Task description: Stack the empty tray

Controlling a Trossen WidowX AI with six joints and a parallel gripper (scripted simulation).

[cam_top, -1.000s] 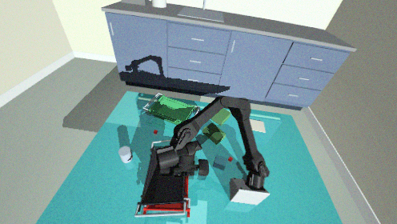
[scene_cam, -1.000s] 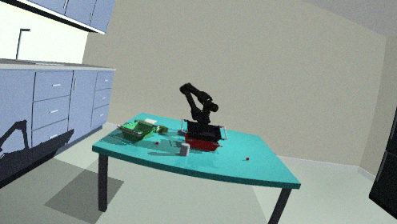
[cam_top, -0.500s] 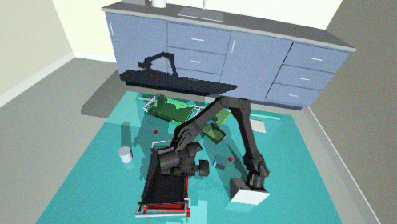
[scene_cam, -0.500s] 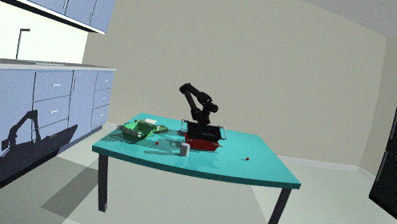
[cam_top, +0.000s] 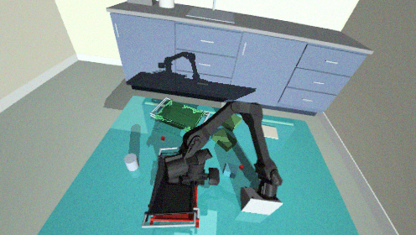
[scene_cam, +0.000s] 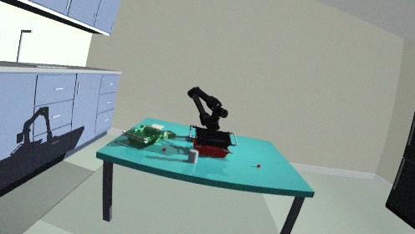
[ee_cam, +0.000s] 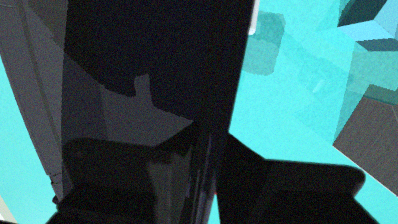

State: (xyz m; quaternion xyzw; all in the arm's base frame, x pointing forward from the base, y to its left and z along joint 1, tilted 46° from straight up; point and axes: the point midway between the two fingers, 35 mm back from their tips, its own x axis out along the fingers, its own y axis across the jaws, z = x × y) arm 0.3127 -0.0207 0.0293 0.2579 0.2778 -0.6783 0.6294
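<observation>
Now: gripper tip 7 cm short of the black tray and 2 cm below it. Round my gripper tip: light blue block: 19 cm behind, 12 cm to the right, 8 cm below; then white flat plate: 47 cm behind, 43 cm to the right, 10 cm below.
</observation>
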